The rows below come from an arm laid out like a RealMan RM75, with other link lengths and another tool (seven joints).
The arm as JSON. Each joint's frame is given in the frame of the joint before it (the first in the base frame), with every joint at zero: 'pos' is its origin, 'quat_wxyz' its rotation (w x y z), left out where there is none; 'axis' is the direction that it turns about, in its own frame. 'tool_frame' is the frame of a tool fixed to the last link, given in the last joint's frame.
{
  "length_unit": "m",
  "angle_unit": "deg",
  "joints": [
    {
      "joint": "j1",
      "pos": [
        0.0,
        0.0,
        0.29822
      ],
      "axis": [
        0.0,
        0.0,
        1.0
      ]
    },
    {
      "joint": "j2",
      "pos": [
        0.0,
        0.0,
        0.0
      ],
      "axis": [
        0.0,
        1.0,
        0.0
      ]
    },
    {
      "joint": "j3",
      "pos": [
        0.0,
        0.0,
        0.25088
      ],
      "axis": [
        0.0,
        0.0,
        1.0
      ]
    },
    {
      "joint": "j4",
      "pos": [
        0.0,
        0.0,
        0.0
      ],
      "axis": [
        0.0,
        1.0,
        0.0
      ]
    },
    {
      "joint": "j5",
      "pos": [
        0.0,
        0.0,
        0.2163
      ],
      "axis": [
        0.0,
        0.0,
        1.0
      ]
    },
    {
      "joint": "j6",
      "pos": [
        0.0,
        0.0,
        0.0
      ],
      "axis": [
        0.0,
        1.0,
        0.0
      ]
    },
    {
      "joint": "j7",
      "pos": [
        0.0,
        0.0,
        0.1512
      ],
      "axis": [
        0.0,
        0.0,
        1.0
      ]
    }
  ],
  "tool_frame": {
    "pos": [
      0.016,
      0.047,
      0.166
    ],
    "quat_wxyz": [
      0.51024,
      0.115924,
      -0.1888,
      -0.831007
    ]
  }
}
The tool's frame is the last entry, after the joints.
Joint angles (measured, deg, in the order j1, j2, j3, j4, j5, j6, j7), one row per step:
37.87 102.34 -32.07 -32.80 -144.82 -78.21 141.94
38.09 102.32 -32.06 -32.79 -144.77 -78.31 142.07
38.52 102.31 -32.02 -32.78 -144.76 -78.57 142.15
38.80 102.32 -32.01 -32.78 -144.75 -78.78 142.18
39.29 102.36 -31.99 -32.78 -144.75 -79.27 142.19
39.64 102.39 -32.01 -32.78 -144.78 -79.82 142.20
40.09 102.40 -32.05 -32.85 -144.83 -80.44 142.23
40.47 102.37 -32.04 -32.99 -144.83 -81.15 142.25
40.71 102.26 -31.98 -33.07 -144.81 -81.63 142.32
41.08 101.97 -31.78 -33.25 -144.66 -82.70 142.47
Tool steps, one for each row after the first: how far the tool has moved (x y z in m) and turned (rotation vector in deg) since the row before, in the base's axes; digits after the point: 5 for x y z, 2 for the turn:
-0.00218 0.00117 0.00004 -0.01 0.14 0.12
-0.00414 0.00158 -0.00032 -0.16 0.21 0.36
-0.00287 0.00076 -0.00045 -0.16 0.15 0.26
-0.00538 0.00059 -0.00122 -0.42 0.31 0.50
-0.00423 -0.00069 -0.00132 -0.51 0.29 0.36
-0.00498 -0.00025 -0.00097 -0.54 0.24 0.48
-0.00484 -0.00043 -0.00028 -0.48 0.28 0.46
-0.00298 0.00008 0.00072 -0.22 0.20 0.23
-0.00583 -0.00017 0.00227 -0.36 0.53 0.38

